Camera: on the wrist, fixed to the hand. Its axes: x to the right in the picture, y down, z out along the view.
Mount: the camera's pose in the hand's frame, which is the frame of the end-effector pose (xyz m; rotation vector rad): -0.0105 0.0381 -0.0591 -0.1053 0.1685 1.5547
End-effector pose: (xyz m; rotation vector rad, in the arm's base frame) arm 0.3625 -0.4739 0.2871 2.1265 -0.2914 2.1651
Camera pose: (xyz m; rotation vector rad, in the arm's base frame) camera 0.2973 -0.4986 0.2733 -0.9275 1.4655 -1.4598
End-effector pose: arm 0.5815 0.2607 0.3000 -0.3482 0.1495 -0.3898
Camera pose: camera 0.5727 0.2800 0.2321 -0.2168 0.5462 1.1324
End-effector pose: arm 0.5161 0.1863 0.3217 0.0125 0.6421 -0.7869
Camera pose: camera 0.5043 0.2348 0.2710 0.4338 0.6250 0.7557
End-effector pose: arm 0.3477 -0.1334 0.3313 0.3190 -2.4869 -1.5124
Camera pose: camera 0.3721 -0.1631 0.3911 -1.1602 -1.5487 -0.7749
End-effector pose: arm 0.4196 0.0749 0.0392 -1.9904 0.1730 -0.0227
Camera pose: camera 0.3994 0.0074 0.0297 -1.4733 1.7650 0.8102
